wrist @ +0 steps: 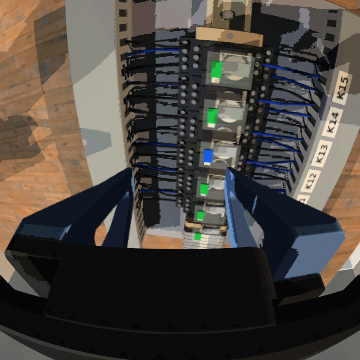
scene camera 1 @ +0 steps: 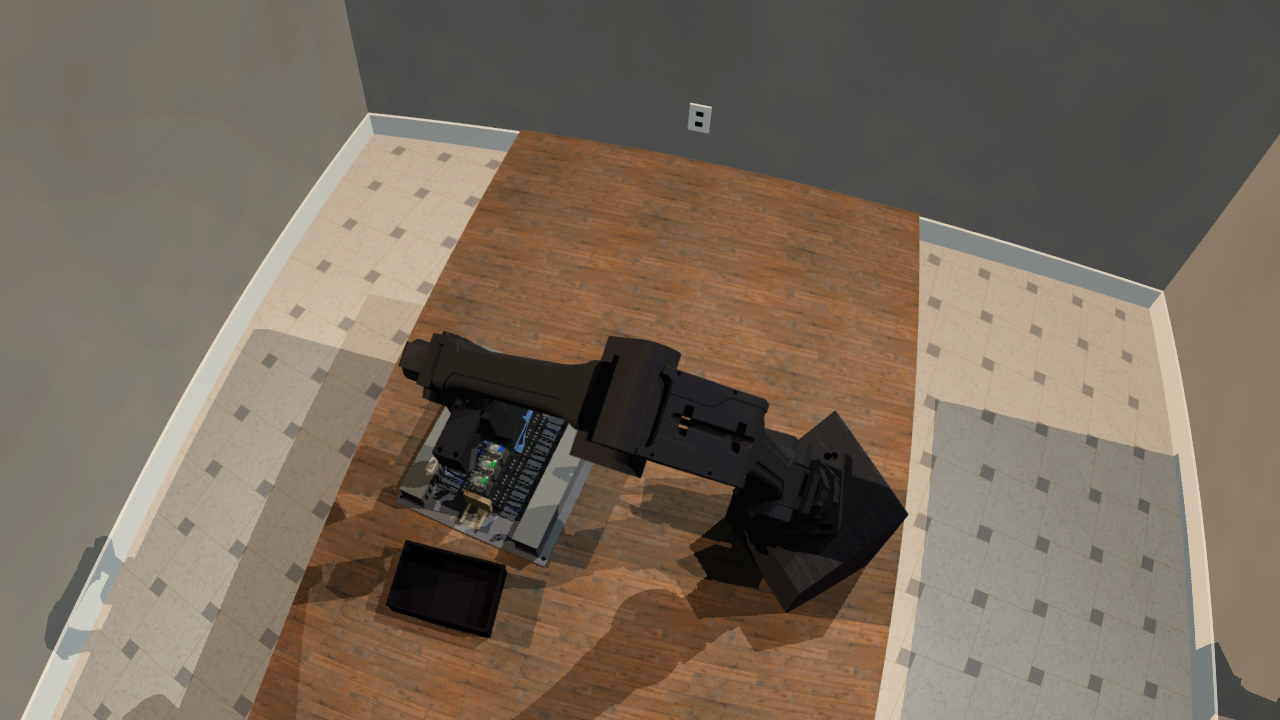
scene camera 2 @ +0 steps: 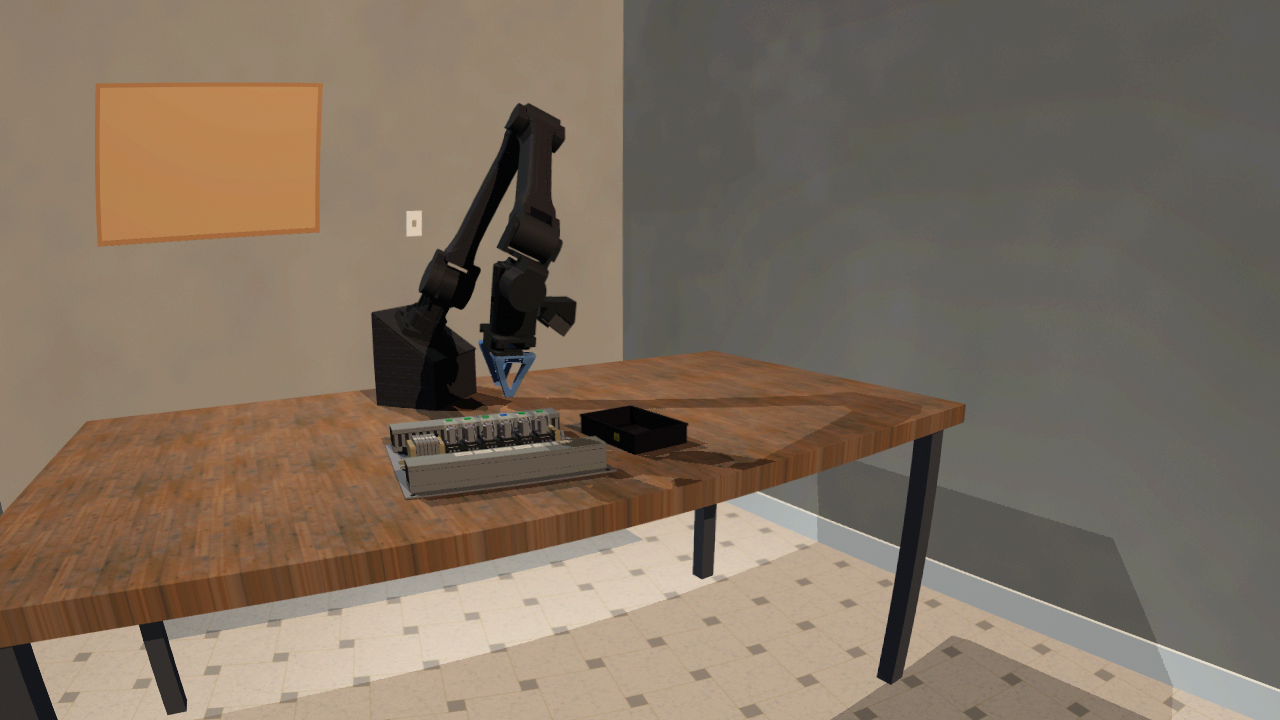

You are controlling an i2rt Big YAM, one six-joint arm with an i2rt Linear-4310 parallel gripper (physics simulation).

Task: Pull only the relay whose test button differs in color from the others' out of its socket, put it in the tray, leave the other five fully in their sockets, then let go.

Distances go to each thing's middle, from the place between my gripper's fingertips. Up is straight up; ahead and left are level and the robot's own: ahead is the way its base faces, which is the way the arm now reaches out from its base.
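Socket panel (scene camera 1: 447, 505): 20 mm ahead of my hand, 40 mm to the right of it and 100 mm below it. My hand is 10 mm to the left of the blue-button relay (wrist: 218, 149), 20 mm short of it and 60 mm above it.
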